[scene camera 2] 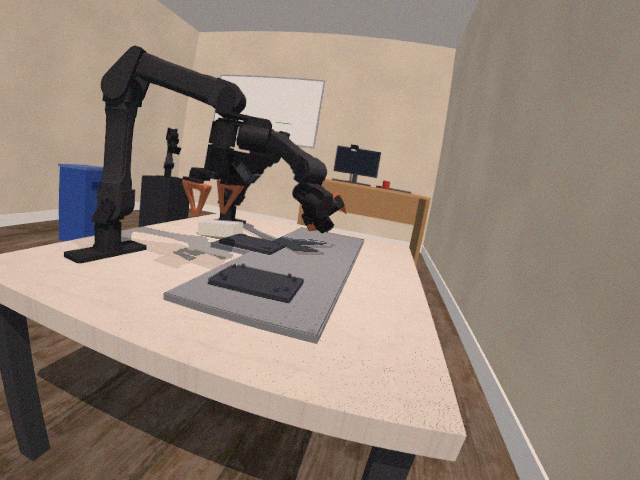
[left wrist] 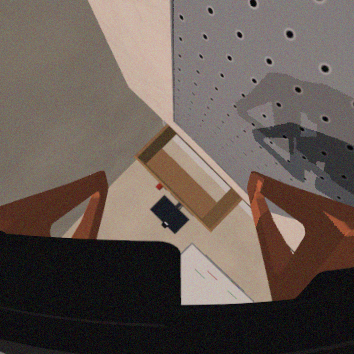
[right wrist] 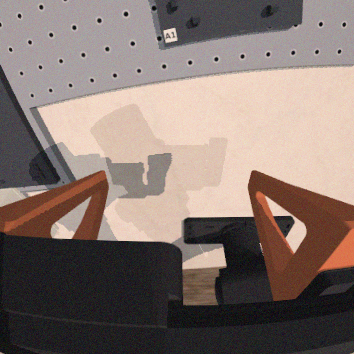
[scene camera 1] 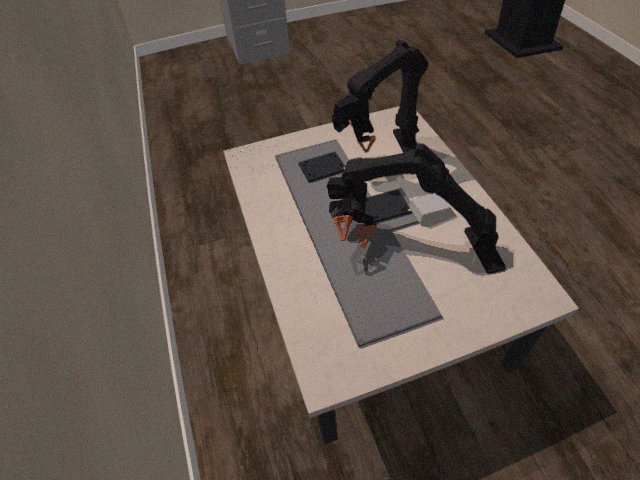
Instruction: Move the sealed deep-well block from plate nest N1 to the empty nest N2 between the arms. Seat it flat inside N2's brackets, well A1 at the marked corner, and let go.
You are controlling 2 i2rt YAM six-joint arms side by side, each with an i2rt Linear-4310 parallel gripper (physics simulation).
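Places are measured from the left arm's base along level axes (x ahead, y up, z right), in millimetres.
Pixels of known places: left gripper, fingertip midpoint: (scene camera 2: 333, 220) (left wrist: 177, 178) (scene camera 1: 353, 244); right gripper, fingertip midpoint: (scene camera 2: 209, 214) (right wrist: 177, 178) (scene camera 1: 363, 144); left arm's base, origin of the base link: (scene camera 1: 484, 249); right arm's base, origin of the base link: (scene camera 2: 107, 252) (right wrist: 236, 228) (scene camera 1: 407, 143).
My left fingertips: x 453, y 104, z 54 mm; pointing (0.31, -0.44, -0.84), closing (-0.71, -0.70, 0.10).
Ahead of a thing's pixels: the offset from my left fingertips to its top centre. "*": to the spot under its first point. Level surfaces: height alone.
A pale block {dx -332, dy -48, dz +157 mm} (scene camera 1: 433, 208) (scene camera 2: 220, 227) stands beside a dark plate {dx -173, dy -73, dz +211 mm} (scene camera 1: 390, 204) (scene camera 2: 250, 242) between the arms; its wells and seal cannot be made out. Another dark plate {dx +1, dy -69, dz +485 mm} (scene camera 1: 320, 165) (scene camera 2: 255, 282) (right wrist: 230, 20), with small corner brackets and no block on it, lies on the grey board's far part in scene camera 1. A white A1 label {* dx -83, dy -79, dz +445 mm} (right wrist: 170, 35) marks its corner. My left gripper (scene camera 1: 353, 241) (scene camera 2: 327, 221) (left wrist: 177, 178) is open and empty, tilted above the board. My right gripper (scene camera 1: 366, 144) (scene camera 2: 210, 212) (right wrist: 177, 178) is open and empty above the table, beside the board.
The perforated grey board {dy -91 mm} (scene camera 1: 382, 304) (scene camera 2: 330, 279) (left wrist: 215, 90) (right wrist: 100, 55) runs along the pale table {dy -104 mm} (scene camera 1: 465, 310) (scene camera 2: 361, 351). The left arm reaches over the dark plate between the arms. The right arm's black base (scene camera 2: 104, 251) (right wrist: 205, 231) stands at the table's edge.
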